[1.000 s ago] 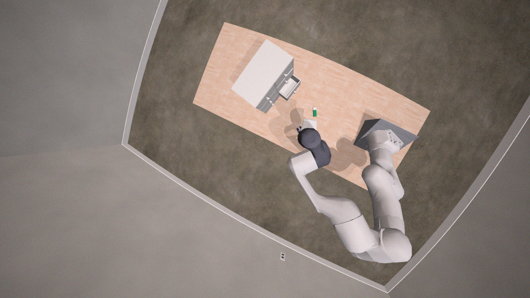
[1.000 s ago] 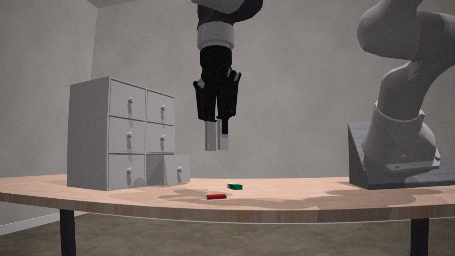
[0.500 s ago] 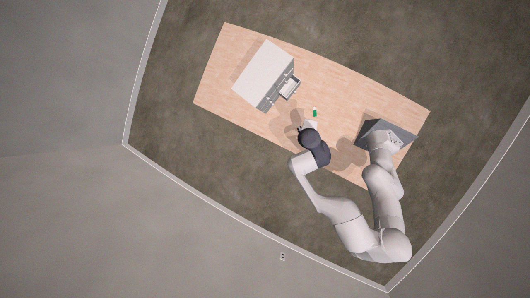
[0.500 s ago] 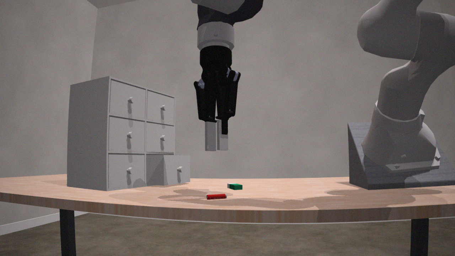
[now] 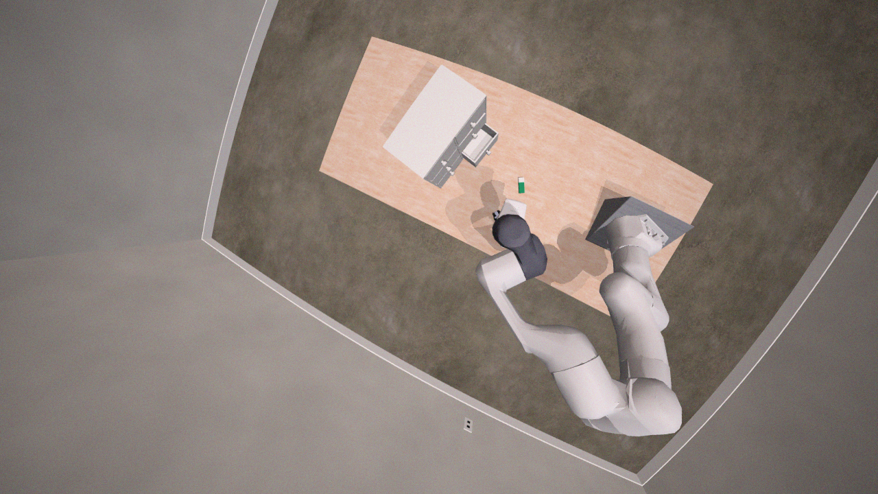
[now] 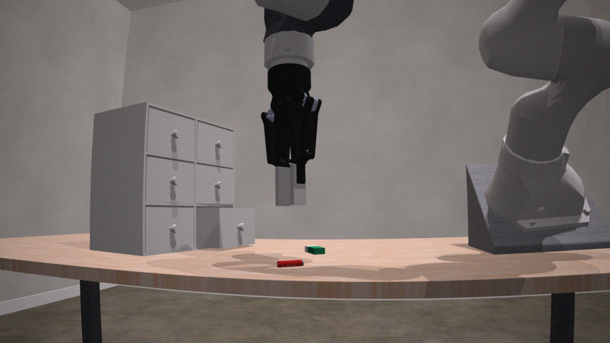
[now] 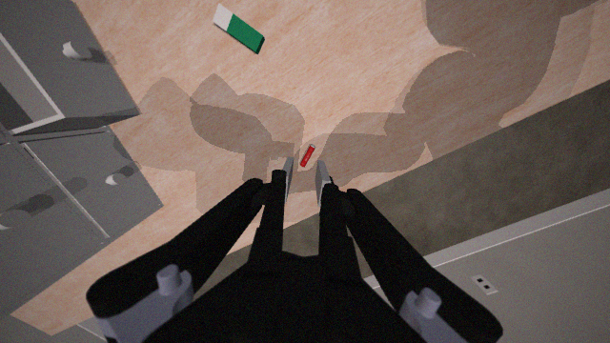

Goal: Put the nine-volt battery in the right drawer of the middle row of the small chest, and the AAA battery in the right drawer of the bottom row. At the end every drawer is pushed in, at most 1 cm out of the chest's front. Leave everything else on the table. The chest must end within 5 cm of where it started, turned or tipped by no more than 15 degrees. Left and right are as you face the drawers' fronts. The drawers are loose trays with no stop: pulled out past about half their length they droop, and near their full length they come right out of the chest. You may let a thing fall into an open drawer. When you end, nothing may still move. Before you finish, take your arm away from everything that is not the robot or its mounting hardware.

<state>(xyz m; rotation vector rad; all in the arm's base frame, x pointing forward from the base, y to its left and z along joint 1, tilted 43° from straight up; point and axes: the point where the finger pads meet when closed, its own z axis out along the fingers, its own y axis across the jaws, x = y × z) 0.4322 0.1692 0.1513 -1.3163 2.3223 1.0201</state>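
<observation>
Now: the red AAA battery 10 mm to the left of my hand and 130 mm below it. Also, from my hand: green nine-volt battery: 350 mm ahead, 230 mm to the right, 10 mm below.
</observation>
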